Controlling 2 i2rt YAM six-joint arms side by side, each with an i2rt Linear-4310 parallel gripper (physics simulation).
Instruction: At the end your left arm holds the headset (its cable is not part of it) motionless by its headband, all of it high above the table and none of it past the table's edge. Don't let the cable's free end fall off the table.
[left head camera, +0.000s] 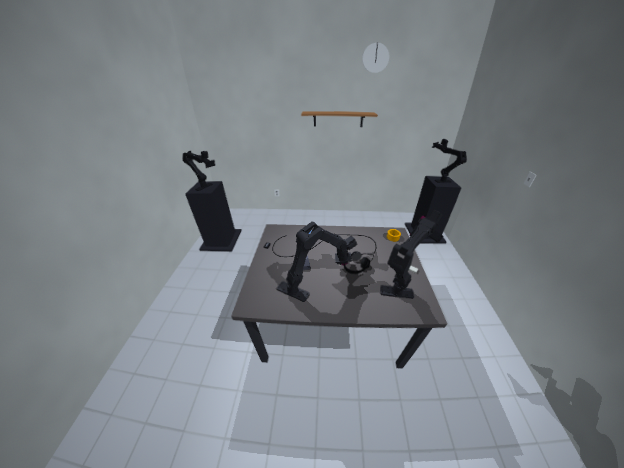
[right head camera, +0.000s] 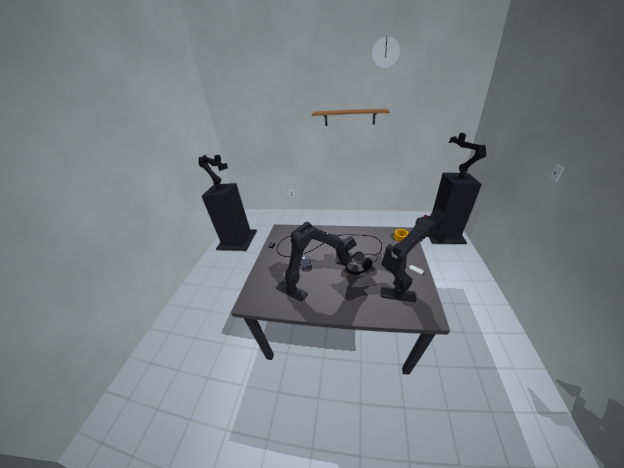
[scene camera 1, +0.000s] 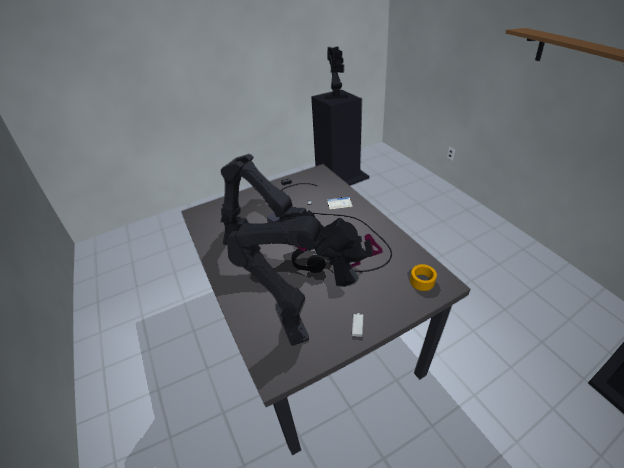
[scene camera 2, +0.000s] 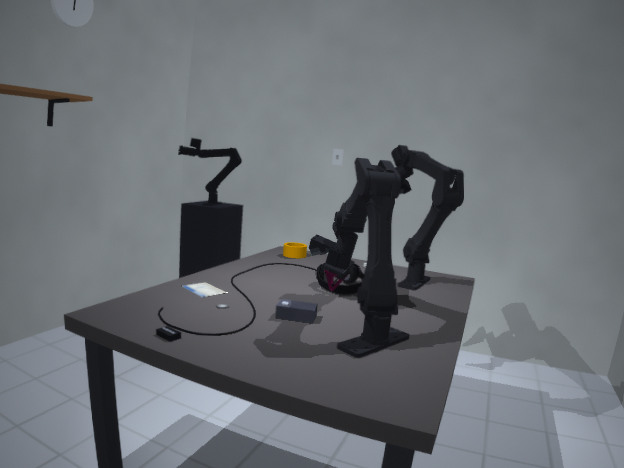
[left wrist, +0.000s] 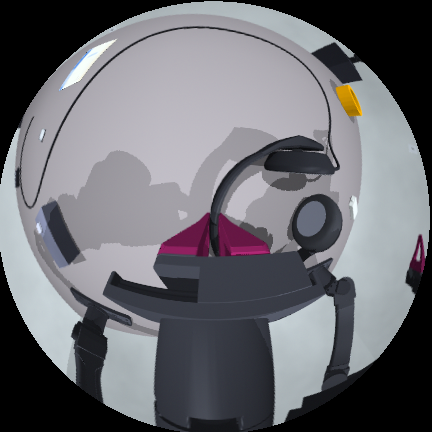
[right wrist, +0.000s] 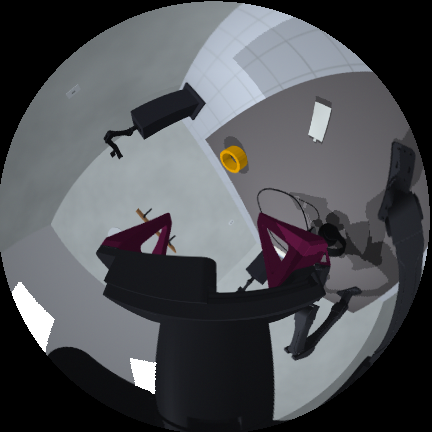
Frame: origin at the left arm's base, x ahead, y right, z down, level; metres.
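Seen in the pictures: left gripper, between the fingertips: (left head camera: 344, 264) (right head camera: 346, 265) (scene camera 1: 304, 250) (scene camera 2: 331, 289) (left wrist: 213, 217); right gripper, between the fingertips: (left head camera: 416, 228) (scene camera 1: 370, 256) (right wrist: 213, 217); left arm's base, origin of its link: (left head camera: 293, 291) (right head camera: 291, 291) (scene camera 1: 232, 230) (scene camera 2: 374, 343) (left wrist: 99, 307) (right wrist: 348, 291); right arm's base, origin of its link: (left head camera: 396, 292) (right head camera: 398, 294) (scene camera 1: 291, 321) (scene camera 2: 414, 282).
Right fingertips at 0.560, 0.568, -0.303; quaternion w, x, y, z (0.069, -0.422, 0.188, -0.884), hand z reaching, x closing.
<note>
Offsets run from my right fingertips to a thing's top centre, as dx, dy, dz. "spot": to the spot under its first point. Level surfaces: height alone.
The black headset (left head camera: 364, 262) (right head camera: 366, 263) (scene camera 1: 316, 263) (scene camera 2: 325, 277) (left wrist: 217, 200) (right wrist: 330, 233) is low over the table's middle; whether it touches the table is unclear. My left gripper (left wrist: 213, 217) is shut on its headband, which passes between the crimson fingertips. In the left wrist view both ear cups are right of the fingers. The cable (scene camera 1: 390, 246) (scene camera 2: 254, 313) (left wrist: 200, 27) loops across the table, and its free end {spot: -0.126, -0.914, +0.300} (scene camera 2: 161, 309) (left wrist: 33, 118) lies on the table. My right gripper (right wrist: 213, 217) is open and empty, raised above the table.
On the table {dz +0.303} (scene camera 2: 282, 362) are a yellow ring {+0.257, -0.133, +0.255} (scene camera 1: 423, 283) (scene camera 2: 294, 250), a white block {-0.038, +0.044, +0.287} (scene camera 1: 357, 325), a dark grey box {-0.328, -0.618, +0.262} (scene camera 2: 296, 311), a blue-white card {-0.009, -0.721, +0.301} (scene camera 2: 204, 289), a small light disc {-0.167, -0.750, +0.301} (scene camera 2: 222, 306) and a small black box {-0.286, -0.969, +0.288} (scene camera 2: 168, 332) near the cable's free end.
</note>
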